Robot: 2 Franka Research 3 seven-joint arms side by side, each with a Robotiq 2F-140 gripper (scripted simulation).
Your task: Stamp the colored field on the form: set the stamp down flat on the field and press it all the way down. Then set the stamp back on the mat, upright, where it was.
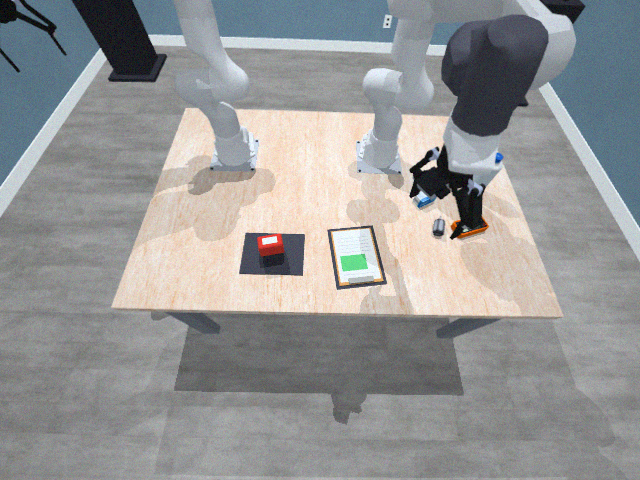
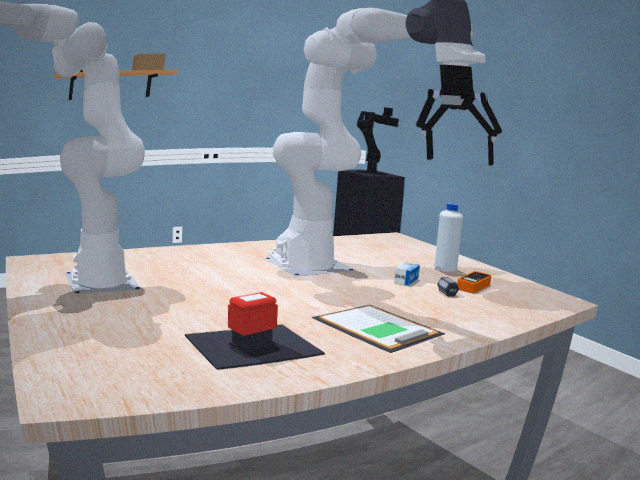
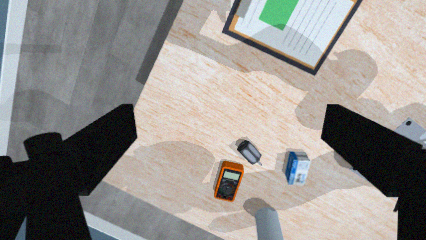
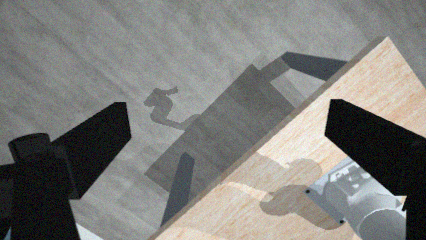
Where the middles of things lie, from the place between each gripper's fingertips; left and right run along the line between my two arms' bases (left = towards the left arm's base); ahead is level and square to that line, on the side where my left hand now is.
Now: the red stamp [image 2: 248, 314] 45 cm to the right of my left hand [image 2: 460, 161], 34 cm below it and 7 cm behind it. Also, from my left hand: dark mat [image 2: 214, 346] (45 cm to the right, 39 cm below, 7 cm behind); then clipboard [image 2: 377, 327] (38 cm below, 14 cm to the right, 5 cm behind); then white bottle [image 2: 450, 221] (39 cm to the left, 38 cm behind, 29 cm below).
Right now the red stamp is 77 cm to the left of my right hand, 51 cm ahead of it and 36 cm below it. From my right hand the other things lie so: dark mat 77 cm to the left, 51 cm ahead, 41 cm below; clipboard 108 cm to the left, 53 cm ahead, 41 cm below.
